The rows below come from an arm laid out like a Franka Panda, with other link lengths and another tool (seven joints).
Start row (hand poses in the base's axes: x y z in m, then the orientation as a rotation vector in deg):
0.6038 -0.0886 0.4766 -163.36 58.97 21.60
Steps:
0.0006 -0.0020 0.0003 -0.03 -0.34 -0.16
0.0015 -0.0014 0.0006 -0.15 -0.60 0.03
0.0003 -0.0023 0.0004 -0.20 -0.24 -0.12
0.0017 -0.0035 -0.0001 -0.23 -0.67 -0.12
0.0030 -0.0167 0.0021 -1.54 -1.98 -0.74
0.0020 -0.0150 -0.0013 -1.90 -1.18 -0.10
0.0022 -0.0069 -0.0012 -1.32 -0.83 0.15
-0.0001 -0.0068 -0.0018 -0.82 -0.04 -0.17
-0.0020 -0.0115 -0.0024 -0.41 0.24 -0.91
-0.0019 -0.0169 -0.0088 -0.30 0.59 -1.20
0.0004 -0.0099 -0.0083 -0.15 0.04 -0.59
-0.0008 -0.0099 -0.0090 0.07 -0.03 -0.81
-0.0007 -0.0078 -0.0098 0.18 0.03 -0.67
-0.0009 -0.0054 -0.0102 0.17 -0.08 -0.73
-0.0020 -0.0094 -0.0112 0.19 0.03 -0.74
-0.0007 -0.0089 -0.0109 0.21 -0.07 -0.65
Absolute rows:
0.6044 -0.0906 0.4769 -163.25 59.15 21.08
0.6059 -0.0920 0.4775 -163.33 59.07 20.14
0.6062 -0.0943 0.4779 -163.40 59.29 19.70
0.6079 -0.0978 0.4778 -163.44 59.45 18.61
0.6109 -0.1145 0.4799 -164.04 60.83 14.99
0.6129 -0.1295 0.4786 -165.43 61.59 12.37
0.6151 -0.1364 0.4774 -166.50 61.80 10.52
0.6150 -0.1432 0.4756 -167.11 62.37 10.06
0.6130 -0.1547 0.4732 -166.98 63.88 10.19
0.6111 -0.1716 0.4644 -166.64 65.81 10.89
0.6115 -0.1815 0.4561 -166.40 66.73 10.86
0.6107 -0.1914 0.4471 -165.81 67.85 10.85
0.6100 -0.1992 0.4373 -165.23 68.73 10.98
0.6091 -0.2046 0.4271 -164.58 69.67 10.95
0.6071 -0.2140 0.4159 -163.93 70.63 11.09
0.6064 -0.2229 0.4050 -163.30 71.43 11.09

